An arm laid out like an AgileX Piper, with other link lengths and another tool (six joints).
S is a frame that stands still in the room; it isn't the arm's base.
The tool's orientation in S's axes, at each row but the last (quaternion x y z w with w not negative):
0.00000, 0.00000, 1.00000, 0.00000
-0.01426, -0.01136, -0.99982, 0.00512
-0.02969, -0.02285, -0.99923, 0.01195
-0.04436, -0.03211, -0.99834, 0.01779
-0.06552, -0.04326, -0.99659, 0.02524
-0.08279, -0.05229, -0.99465, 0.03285
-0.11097, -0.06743, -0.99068, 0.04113
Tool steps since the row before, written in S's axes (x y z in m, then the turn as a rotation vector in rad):
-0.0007, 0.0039, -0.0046, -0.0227, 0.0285, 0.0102
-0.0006, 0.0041, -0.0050, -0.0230, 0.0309, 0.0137
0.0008, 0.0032, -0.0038, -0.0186, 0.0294, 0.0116
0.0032, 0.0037, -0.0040, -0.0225, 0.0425, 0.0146
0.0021, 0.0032, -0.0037, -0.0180, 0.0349, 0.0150
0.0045, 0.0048, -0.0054, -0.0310, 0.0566, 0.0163
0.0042, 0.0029, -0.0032, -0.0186, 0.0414, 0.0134
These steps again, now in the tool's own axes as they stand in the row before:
0.0007, -0.0039, -0.0046, 0.0227, -0.0285, 0.0102
0.0004, -0.0042, -0.0049, 0.0231, -0.0308, 0.0137
-0.0011, -0.0033, -0.0036, 0.0186, -0.0293, 0.0118
-0.0037, -0.0038, -0.0035, 0.0223, -0.0423, 0.0153
-0.0027, -0.0034, -0.0031, 0.0183, -0.0345, 0.0156
-0.0056, -0.0050, -0.0040, 0.0300, -0.0569, 0.0172
-0.0050, -0.0029, -0.0018, 0.0183, -0.0410, 0.0149

